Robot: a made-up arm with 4 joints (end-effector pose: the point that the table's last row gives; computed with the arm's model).
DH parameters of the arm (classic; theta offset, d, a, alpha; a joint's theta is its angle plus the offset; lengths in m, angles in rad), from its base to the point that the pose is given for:
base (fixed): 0 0.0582 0 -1.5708
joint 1: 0 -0.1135 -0.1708 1.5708
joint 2: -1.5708 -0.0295 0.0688 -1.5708
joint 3: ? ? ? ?
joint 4: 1.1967 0 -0.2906 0
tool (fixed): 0.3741 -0.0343 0 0
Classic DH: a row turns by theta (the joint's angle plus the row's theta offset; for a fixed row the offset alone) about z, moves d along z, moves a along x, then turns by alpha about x.
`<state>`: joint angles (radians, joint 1 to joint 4).
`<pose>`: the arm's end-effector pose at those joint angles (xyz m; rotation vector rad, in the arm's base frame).
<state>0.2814 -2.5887 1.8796 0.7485</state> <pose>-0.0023 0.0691 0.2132 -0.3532 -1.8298 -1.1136</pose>
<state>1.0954 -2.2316 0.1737 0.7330</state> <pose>-0.0081 -0.0223 0.0036 -0.7823 0.6904 -1.3159</pose>
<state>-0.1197 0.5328 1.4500 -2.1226</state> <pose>0.0266 0.0563 0.4840 0.4506 1.4394 -1.2336</pose>
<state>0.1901 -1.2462 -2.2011 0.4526</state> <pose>-0.5105 0.0174 -0.0662 -1.5593 1.8266 -0.3064</pose>
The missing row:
joint 3: 0 0.0677 -0.2819 1.5708
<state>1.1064 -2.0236 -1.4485 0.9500</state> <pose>-0.2172 0.0832 0.1426 -0.6945 2.5147 -0.8290</pose>
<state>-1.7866 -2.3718 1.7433 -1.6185</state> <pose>-0.4189 -0.1509 -0.4375 -2.3002 -0.0764 -0.4761</pose>
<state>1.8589 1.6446 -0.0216 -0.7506</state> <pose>0.1093 -0.2060 0.6930 0.8151 1.6978 0.6202</pose>
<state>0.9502 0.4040 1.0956 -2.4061</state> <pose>0.2922 0.1466 0.1598 -0.7154 1.8916 -1.9231</pose>
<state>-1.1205 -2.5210 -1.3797 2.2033</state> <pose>-0.1172 -0.1128 -0.2692 0.9334 -0.0537 0.2856</pose>
